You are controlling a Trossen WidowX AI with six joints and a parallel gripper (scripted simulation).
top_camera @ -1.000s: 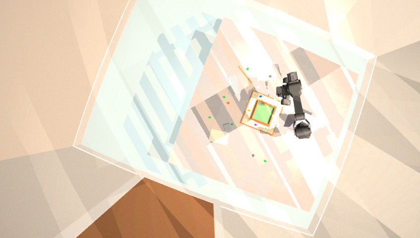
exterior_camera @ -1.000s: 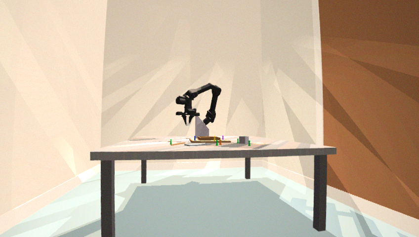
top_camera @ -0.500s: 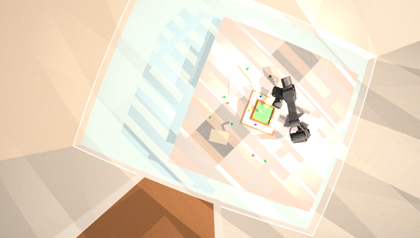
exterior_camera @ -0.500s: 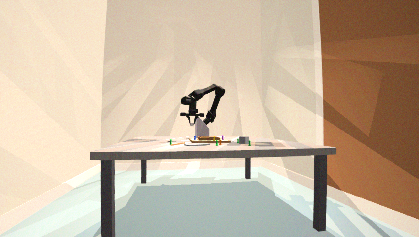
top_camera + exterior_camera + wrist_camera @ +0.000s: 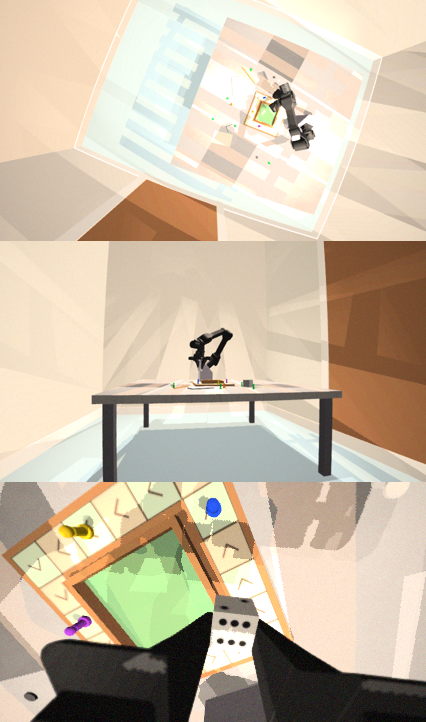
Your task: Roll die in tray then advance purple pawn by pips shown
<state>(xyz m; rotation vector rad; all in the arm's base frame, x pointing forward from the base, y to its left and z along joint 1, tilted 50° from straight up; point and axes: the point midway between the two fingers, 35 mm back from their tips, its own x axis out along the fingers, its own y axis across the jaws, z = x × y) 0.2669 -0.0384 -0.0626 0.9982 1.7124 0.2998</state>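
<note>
Right now my gripper tip is 21 cm to the right of the purple pawn, 9 cm above it and 2 cm short of it. The rest, counted from my gripper tip: blue pawn: 9 cm below, 8 cm ahead, 2 cm to the right; green tray: 11 cm below, 9 cm to the left; white die: right at my gripper tip.
</note>
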